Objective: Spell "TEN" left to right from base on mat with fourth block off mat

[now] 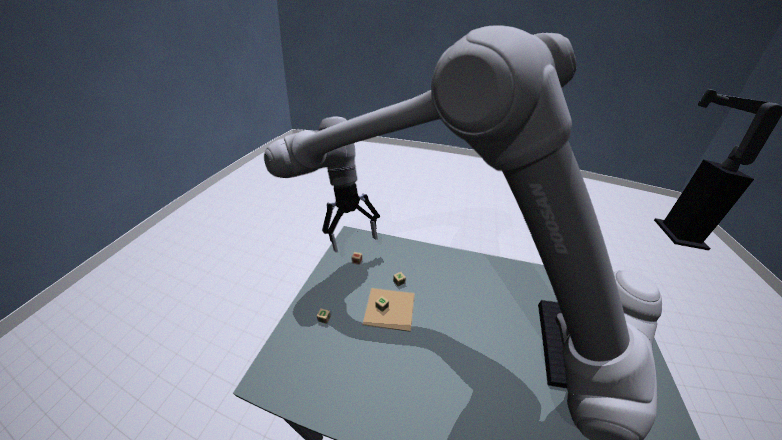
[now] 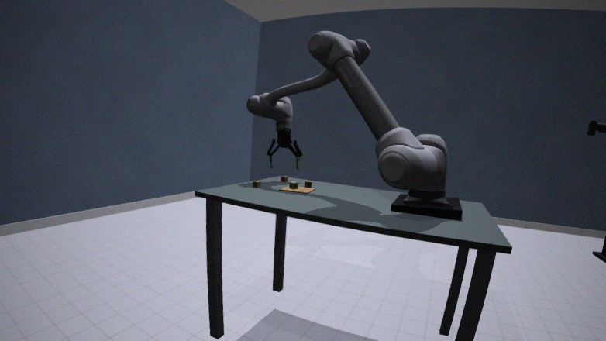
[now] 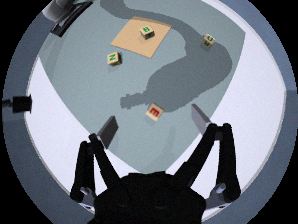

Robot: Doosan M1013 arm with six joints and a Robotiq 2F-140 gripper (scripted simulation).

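My hand is 180 mm to the right of the block, 140 mm past it and 70 mm above it. Also, from my hand: tan mat: 170 mm to the left, 170 mm behind, 80 mm below.
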